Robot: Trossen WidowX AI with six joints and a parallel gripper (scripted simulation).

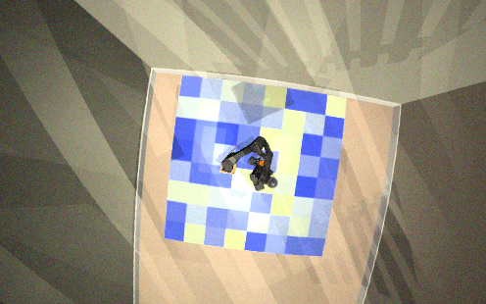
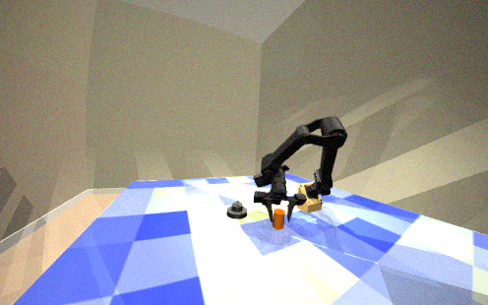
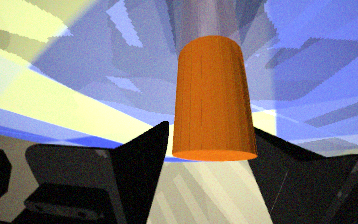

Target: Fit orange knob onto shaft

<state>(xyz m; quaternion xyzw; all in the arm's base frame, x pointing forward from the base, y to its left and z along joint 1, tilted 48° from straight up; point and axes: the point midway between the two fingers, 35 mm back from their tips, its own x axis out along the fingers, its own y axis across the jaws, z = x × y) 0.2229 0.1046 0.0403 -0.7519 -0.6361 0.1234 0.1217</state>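
Now: gripper tip 3 cm to the left of the orange knob, 1 cm below it and 1 cm past it. Also, from my gripper tip: round dark pedestal: 15 cm to the right, 11 cm ahead.
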